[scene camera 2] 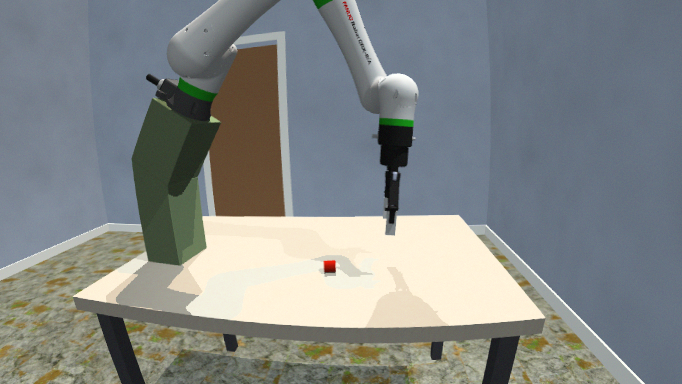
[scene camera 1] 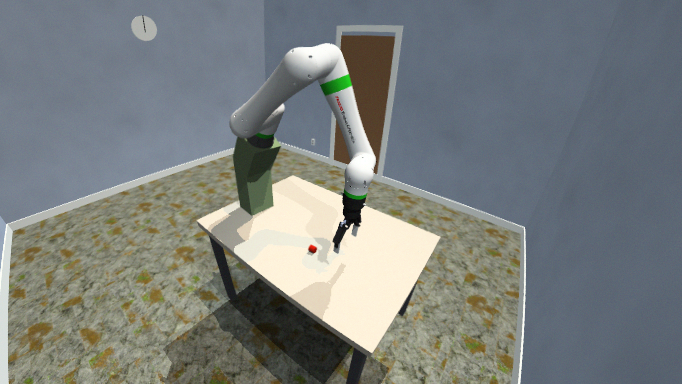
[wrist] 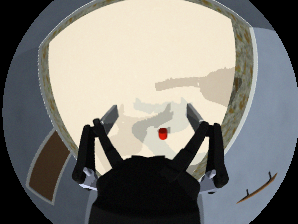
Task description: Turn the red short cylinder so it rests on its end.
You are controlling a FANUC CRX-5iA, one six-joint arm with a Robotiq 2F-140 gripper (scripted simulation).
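Visible: the gripper (scene camera 2: 388, 226), (wrist: 151, 109).
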